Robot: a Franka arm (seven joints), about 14 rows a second.
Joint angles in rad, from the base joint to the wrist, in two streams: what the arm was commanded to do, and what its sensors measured. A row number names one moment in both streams.
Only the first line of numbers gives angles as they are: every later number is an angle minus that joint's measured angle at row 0.
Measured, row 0: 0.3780, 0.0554, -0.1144, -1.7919, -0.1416, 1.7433, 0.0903
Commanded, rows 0 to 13: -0.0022, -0.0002, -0.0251, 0.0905, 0.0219, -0.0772, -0.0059; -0.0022, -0.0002, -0.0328, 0.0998, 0.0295, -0.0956, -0.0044; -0.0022, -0.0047, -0.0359, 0.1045, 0.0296, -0.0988, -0.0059; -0.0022, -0.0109, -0.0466, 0.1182, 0.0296, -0.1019, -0.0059; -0.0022, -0.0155, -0.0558, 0.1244, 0.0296, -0.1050, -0.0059; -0.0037, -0.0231, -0.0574, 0.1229, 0.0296, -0.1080, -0.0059; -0.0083, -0.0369, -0.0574, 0.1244, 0.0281, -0.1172, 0.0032; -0.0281, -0.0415, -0.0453, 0.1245, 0.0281, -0.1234, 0.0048; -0.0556, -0.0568, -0.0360, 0.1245, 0.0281, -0.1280, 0.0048; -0.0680, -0.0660, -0.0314, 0.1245, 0.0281, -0.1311, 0.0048; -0.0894, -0.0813, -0.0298, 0.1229, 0.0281, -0.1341, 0.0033; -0.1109, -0.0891, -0.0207, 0.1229, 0.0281, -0.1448, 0.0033; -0.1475, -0.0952, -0.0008, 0.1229, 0.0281, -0.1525, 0.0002; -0.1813, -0.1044, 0.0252, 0.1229, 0.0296, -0.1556, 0.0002
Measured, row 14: -0.1147, -0.0793, -0.0245, 0.1211, 0.0025, -0.1329, -0.0022
